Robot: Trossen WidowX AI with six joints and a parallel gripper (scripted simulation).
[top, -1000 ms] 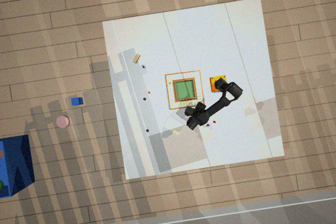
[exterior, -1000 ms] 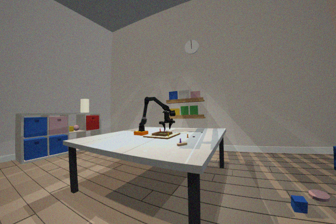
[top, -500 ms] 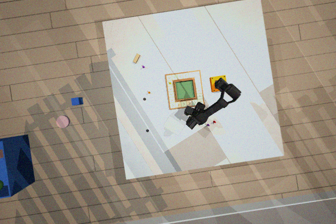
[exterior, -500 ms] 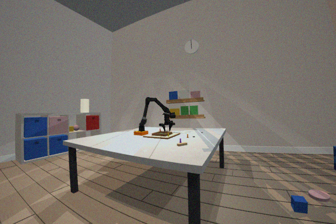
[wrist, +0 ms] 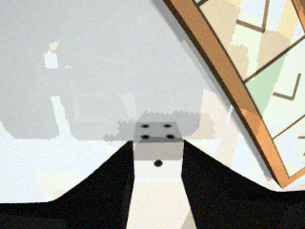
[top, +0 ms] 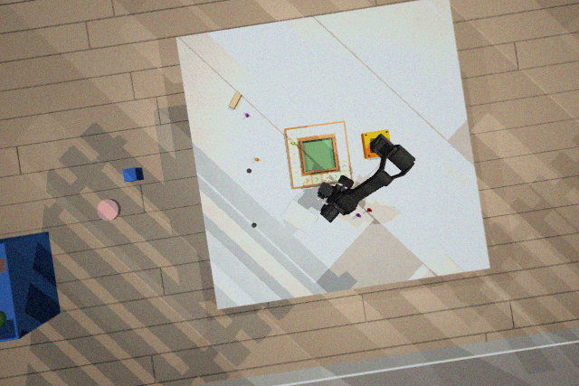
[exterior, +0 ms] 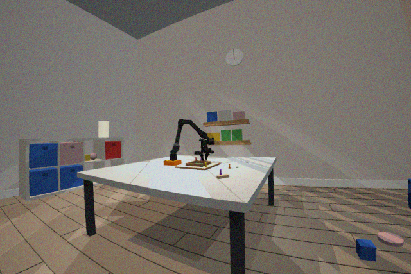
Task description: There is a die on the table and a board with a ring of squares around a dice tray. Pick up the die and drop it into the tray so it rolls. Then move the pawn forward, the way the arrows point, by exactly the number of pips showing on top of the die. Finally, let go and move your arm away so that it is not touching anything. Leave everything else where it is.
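The yellow pawn lies 190 mm ahead of my gripper tip, 240 mm to the right of it and 20 mm above it. The rest, counted from my gripper tip: green dice tray (70 mm ahead, 190 mm to the right); then white die (right at my gripper tip); then red pawn (170 mm behind, 70 mm to the left, 10 mm above).
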